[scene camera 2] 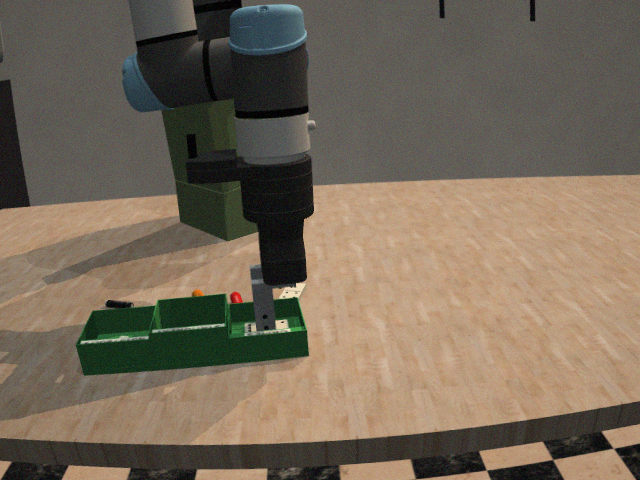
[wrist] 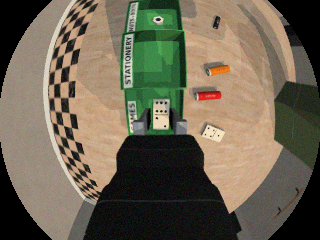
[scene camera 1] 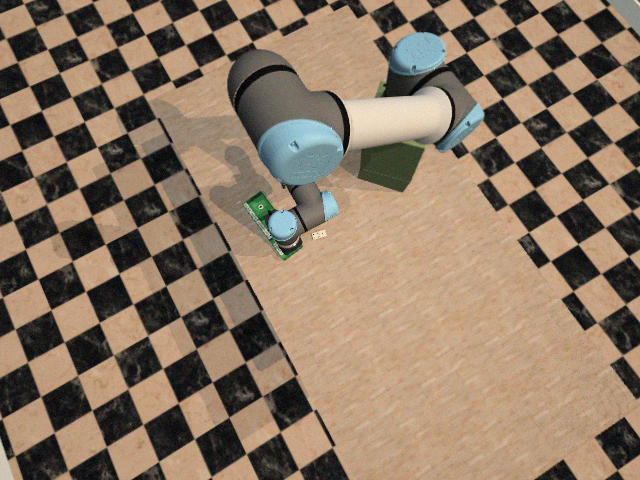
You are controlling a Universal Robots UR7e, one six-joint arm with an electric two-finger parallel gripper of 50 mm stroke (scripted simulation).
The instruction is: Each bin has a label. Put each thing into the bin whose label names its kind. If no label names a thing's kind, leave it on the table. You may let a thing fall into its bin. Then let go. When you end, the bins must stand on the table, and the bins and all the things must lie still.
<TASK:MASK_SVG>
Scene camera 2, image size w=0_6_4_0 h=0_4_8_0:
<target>gripper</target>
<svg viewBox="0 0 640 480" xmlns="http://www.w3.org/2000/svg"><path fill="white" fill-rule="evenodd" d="M312 170L306 174L290 178L240 181L243 216L247 221L257 223L260 236L259 246L262 271L261 264L250 265L256 331L276 329L273 289L292 288L296 286L296 283L304 282L307 279L303 227L304 219L314 213Z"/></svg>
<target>three joined green bins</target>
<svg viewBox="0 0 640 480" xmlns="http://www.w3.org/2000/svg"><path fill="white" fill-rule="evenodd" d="M298 297L274 299L276 321L287 319L289 328L245 333L245 323L256 323L253 302L228 304L226 293L157 300L156 305L94 310L91 312L76 343L83 374L86 376L172 370L309 356L307 328Z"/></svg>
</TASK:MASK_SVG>
